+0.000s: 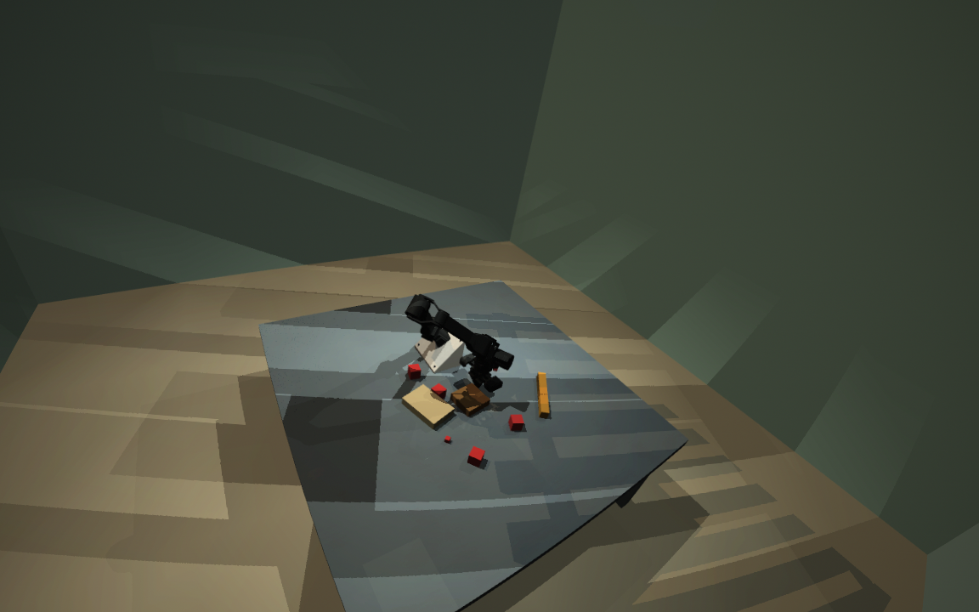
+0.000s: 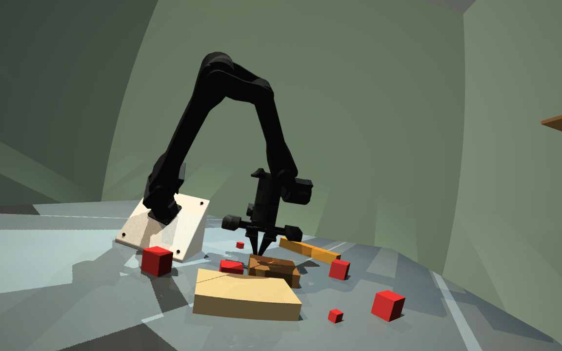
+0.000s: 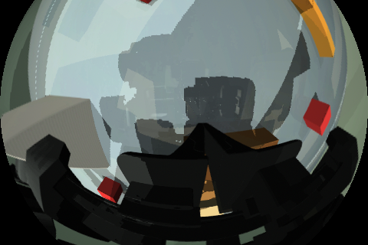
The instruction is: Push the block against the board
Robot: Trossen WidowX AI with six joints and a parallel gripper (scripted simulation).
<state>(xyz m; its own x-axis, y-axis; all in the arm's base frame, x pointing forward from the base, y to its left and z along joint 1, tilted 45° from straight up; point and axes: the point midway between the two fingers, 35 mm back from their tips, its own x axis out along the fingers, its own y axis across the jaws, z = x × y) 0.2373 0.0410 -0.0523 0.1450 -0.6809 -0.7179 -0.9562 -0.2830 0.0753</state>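
Now: gripper tip 50 mm to the left of the square block, 50 mm short of it and 10 mm below it. Also, from my gripper tip: tan board 210 mm to the right, 40 mm ahead, 10 mm above; then orange bar 230 mm to the left, 110 mm ahead, 10 mm above.
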